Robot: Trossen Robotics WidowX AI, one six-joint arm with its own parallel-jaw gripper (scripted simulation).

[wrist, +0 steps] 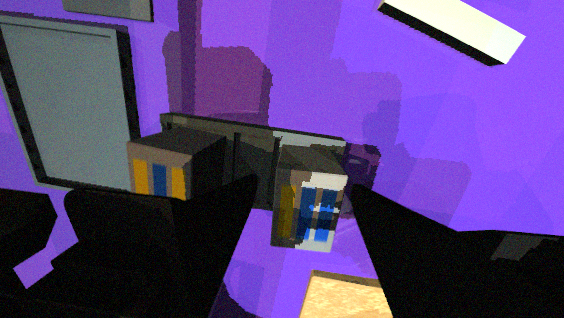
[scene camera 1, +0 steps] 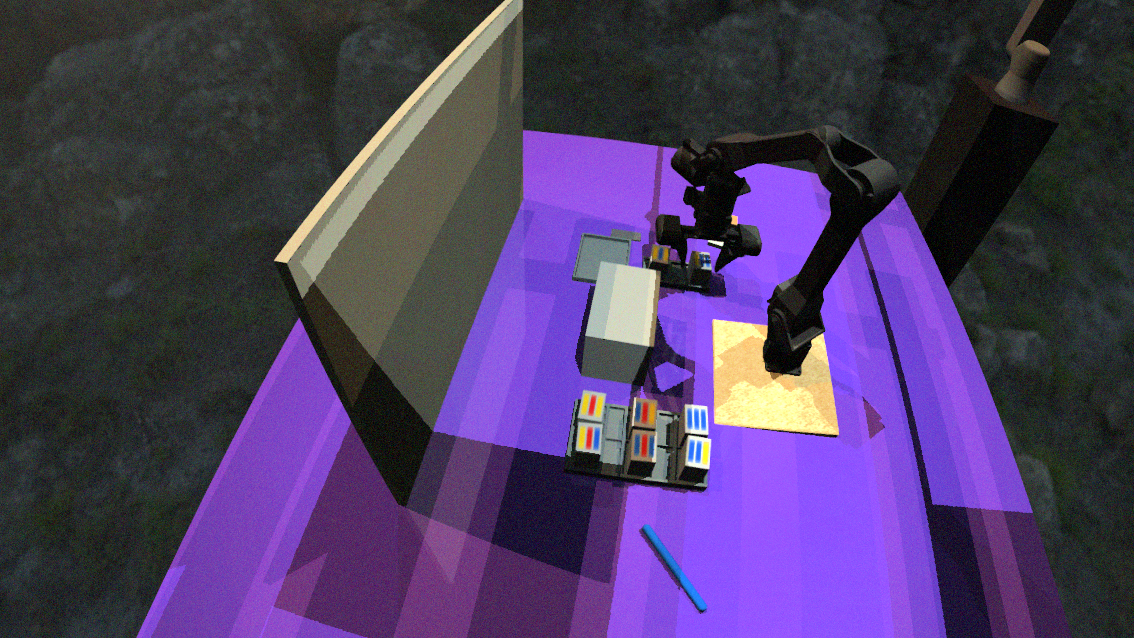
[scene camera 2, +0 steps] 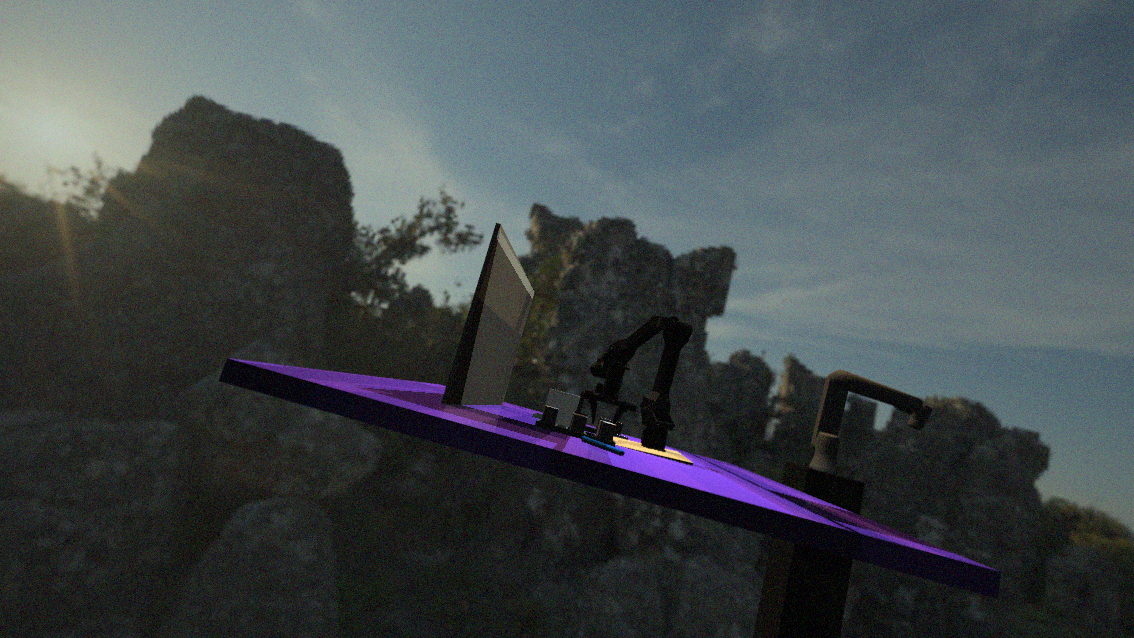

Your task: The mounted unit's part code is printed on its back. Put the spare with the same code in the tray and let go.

Labels:
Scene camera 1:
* my gripper: 698,269
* spare: 699,267
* blue pen: 653,538
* dark rack: 677,277
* flat grey tray: 593,249
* tall panel: 387,273

